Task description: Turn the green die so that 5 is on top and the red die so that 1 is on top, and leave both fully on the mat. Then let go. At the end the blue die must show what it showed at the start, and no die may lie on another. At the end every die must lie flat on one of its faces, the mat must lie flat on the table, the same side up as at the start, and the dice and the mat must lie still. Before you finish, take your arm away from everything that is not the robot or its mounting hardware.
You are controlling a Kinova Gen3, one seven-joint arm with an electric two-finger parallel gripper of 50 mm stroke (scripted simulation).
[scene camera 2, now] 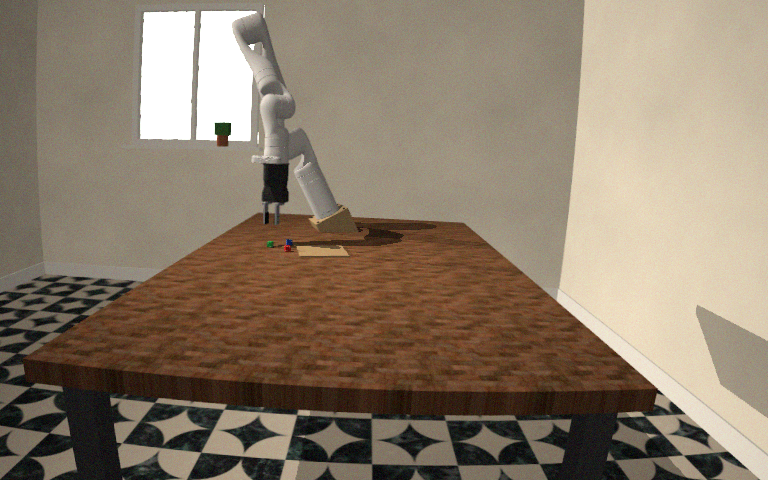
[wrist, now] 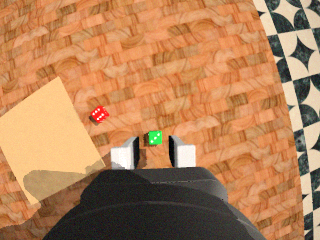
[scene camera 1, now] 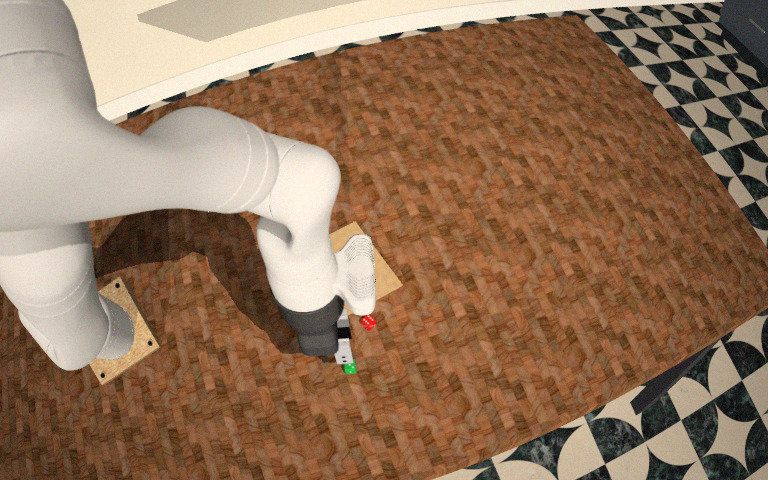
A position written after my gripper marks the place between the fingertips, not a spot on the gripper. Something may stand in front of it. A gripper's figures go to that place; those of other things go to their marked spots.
Labels:
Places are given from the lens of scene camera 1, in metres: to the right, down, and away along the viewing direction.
my gripper [scene camera 1: 344, 349]: -0.05, 0.14, 0.79
tan mat [scene camera 1: 386, 281]: 0.00, 0.06, 0.92

